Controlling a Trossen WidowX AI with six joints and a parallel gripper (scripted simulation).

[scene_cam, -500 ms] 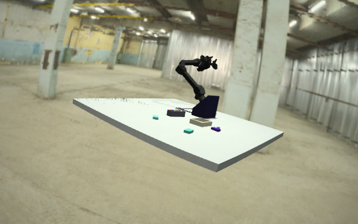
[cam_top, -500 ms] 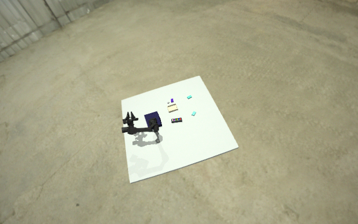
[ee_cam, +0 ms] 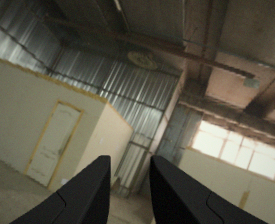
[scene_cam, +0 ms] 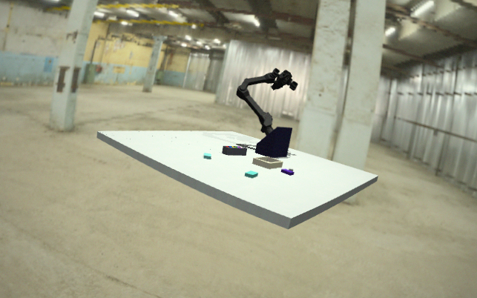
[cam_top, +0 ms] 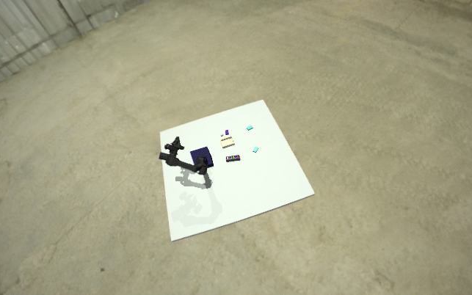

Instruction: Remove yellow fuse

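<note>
Now: gripper tip 49 cm above the yellow fuse, 39 cm short of it and 4 cm to the left of it. The rest, counted from my gripper tip: beige tray 51 cm below, 38 cm ahead, 18 cm to the left.
</note>
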